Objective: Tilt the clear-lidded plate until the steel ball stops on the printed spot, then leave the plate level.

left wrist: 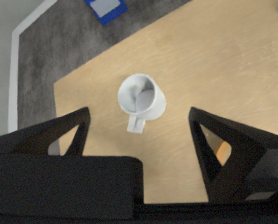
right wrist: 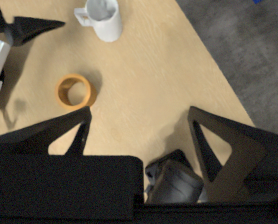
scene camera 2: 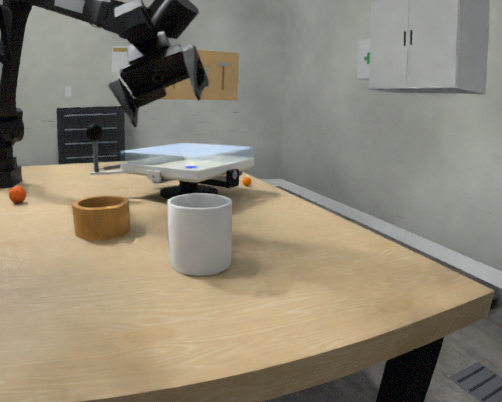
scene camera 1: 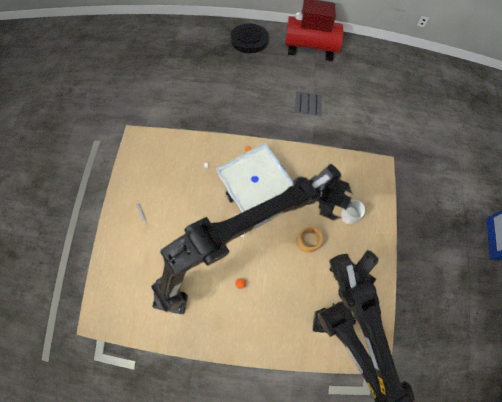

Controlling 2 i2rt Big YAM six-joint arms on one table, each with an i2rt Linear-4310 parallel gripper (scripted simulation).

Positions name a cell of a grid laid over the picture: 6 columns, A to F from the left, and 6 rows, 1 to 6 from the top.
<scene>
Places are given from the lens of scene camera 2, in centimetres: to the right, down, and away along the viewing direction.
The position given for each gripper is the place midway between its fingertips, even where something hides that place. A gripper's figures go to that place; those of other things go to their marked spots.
left gripper (scene camera 2: B2): -12, -12, 48
white mug (scene camera 2: C4): -6, 4, 42
clear-lidded plate (scene camera 2: C3): -12, -8, 70
The marked spots on the white mug and the clear-lidded plate are 31 cm apart.
</scene>
